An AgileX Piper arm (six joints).
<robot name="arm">
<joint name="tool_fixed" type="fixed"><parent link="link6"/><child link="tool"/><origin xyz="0 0 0" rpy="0 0 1.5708"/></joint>
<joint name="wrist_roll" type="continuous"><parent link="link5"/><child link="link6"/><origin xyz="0 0.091 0" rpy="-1.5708 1.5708 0"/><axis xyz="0 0 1"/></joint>
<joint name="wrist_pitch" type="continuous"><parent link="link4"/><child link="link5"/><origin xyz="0 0 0" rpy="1.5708 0 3.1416"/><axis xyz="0 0 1"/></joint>
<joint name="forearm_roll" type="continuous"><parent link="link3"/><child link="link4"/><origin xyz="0.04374 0.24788 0" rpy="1.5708 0 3.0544"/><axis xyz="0 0 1"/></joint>
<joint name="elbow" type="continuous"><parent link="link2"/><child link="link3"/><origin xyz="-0.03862 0.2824 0" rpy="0 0 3.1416"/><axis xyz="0 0 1"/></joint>
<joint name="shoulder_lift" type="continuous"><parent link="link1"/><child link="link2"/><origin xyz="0 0 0" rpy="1.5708 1.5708 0"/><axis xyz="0 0 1"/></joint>
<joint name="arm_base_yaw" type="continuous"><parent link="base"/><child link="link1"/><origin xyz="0 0 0.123" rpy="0 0 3.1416"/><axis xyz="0 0 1"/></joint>
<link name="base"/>
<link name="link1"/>
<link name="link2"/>
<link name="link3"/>
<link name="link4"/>
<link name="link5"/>
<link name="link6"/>
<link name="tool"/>
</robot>
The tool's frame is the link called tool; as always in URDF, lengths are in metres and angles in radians. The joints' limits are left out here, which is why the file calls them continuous.
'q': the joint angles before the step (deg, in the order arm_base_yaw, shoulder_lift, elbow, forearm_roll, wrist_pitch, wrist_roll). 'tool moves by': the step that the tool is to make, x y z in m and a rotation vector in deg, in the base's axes. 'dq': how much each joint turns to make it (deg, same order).
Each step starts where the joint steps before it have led.
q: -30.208 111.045 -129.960 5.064 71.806 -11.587
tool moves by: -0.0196 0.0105 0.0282 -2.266 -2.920 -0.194
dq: -0.003 -3.847 -0.289 -0.522 0.474 -0.003
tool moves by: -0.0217 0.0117 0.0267 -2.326 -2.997 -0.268
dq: 0.008 -4.036 -0.002 -0.575 0.279 0.008
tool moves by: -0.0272 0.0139 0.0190 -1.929 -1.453 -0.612
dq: 0.004 -5.677 3.481 -1.121 -0.031 0.002
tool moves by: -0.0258 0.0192 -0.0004 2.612 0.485 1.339
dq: -0.010 -7.103 8.748 2.426 0.089 -0.009
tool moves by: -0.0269 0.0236 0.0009 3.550 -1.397 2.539
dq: -0.007 -7.175 7.749 4.589 0.023 -0.138
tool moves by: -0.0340 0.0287 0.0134 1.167 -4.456 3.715
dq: 0.010 -7.580 4.605 5.170 -0.005 -1.386
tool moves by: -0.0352 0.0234 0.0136 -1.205 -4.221 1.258
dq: -0.008 -6.756 2.576 1.740 0.026 -0.380
